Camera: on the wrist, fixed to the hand. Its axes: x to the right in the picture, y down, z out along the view.
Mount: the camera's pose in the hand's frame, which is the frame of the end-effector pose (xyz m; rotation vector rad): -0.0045 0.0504 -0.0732 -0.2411 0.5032 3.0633
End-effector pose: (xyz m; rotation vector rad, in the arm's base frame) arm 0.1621 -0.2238 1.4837 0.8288 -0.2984 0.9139
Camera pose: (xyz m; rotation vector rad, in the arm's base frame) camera 0.1116 -0.1551 1.4582 0.6793 0.7378 -2.1949
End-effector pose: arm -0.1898 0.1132 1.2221 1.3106 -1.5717 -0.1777
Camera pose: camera -0.1671 0.1708 1.2860 -1.8303 -1.2583 1.5020
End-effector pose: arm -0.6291 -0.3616 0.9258 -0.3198 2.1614 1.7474
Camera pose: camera -0.6531 -0.4222 0.9863 -1.3947 -0.2229 -0.4783
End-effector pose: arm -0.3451 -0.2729 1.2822 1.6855 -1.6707 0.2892
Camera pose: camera -0.3687 -0.2178 1.3479 -2.0614 -1.8384 1.2725
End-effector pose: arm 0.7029 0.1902 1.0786 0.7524 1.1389 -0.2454
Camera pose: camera 0.6748 0.2741 1.0882 1.4492 -0.6063 2.5716
